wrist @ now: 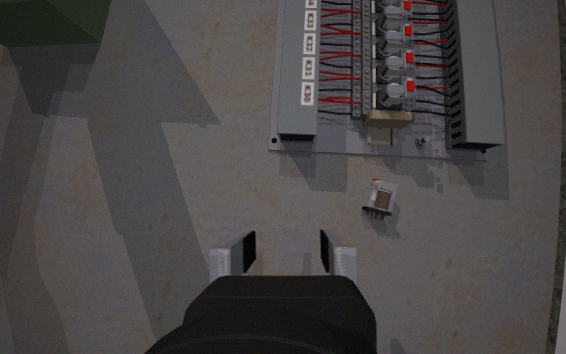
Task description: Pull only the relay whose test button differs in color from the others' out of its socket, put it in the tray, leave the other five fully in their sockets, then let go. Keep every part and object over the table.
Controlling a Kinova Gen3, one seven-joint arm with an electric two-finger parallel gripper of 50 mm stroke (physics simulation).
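Places are measured from the arm's base along level axes (x left, y down, z back), in centimetres.
Where they show: gripper, fingertip midpoint: [287, 244].
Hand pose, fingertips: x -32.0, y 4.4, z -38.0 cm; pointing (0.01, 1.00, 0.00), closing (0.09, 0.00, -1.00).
Things, the pixels of their top centre, and the offset from my fingertips. Level surfaces: height alone.
- loose relay, middle of its top: [382, 199] dx +4.1, dy +8.0, dz -9.8 cm
- red button, middle of its top: [410, 85] dx +15.0, dy +3.1, dz -10.7 cm
- grey panel, middle of its top: [380, 30] dx +25.5, dy +9.0, dz -9.8 cm
- tan end stop, middle of its top: [391, 115] dx +13.0, dy +6.0, dz -9.9 cm
- table, its level: dy +10.1 cm
A loose relay [382, 197] with a clear housing, a copper-coloured coil and a red button lies on its side on the table, pins toward the bottom of the view, just off the panel's lower edge. Several relays stand in a row of sockets on the panel; the nearest one [394, 92], level with the K30 label, has a red button [410, 85], as do the others in view. The row's far end is out of view. My gripper [287, 244] is open and empty, left of and below the loose relay. Part of a dark green object [55, 22], possibly the tray, shows at the top left.
The grey panel [340, 142] carries two wire ducts [295, 117] [477, 115], red and black wires, terminal blocks and a tan end stop [389, 118]. The table's edge [556, 225] runs down the right side. Broad shadows cross the table [240, 190] at left.
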